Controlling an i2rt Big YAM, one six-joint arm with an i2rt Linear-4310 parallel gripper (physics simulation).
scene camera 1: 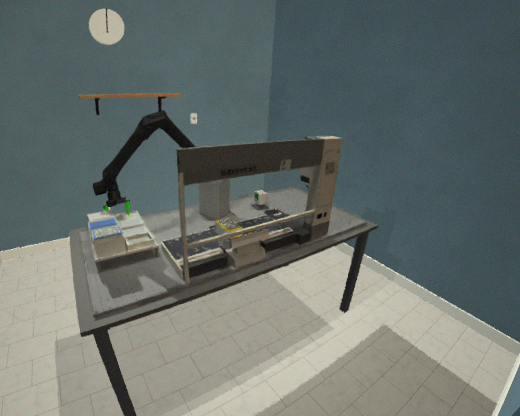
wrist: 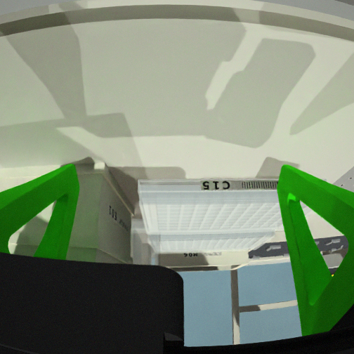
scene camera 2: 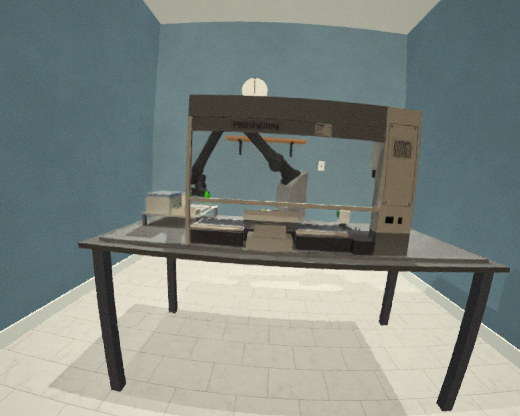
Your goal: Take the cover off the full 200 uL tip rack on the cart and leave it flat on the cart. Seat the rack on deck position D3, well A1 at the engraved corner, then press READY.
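My gripper (scene camera 1: pixel 117 212) (scene camera 2: pixel 199 196) (wrist: pixel 178 175) is open and empty, low over the back of the cart (scene camera 1: pixel 125 254) (scene camera 2: pixel 165 215) (wrist: pixel 150 75). In the wrist view a pale box (wrist: pixel 90 210) marked E01 stands by the left finger. Blue-topped tip racks stand at the cart's left in scene camera 1: one with a solid blue top (scene camera 1: pixel 104 223) and one with a speckled top (scene camera 1: pixel 107 232). I cannot tell which box is the covered 200 uL rack. The dark deck (scene camera 1: pixel 192 242) (wrist: pixel 325 244) lies beside the cart; D3 and READY cannot be made out.
A clear plate (wrist: pixel 210 210) labelled C15 lies between the fingers' lines of reach, with another clear plate (wrist: pixel 210 243) beyond. A yellow-edged rack (scene camera 1: pixel 229 225) stands on the deck. The machine's frame post (scene camera 1: pixel 184 230) (scene camera 2: pixel 188 175) and top beam (scene camera 1: pixel 250 160) (scene camera 2: pixel 290 117) enclose the deck.
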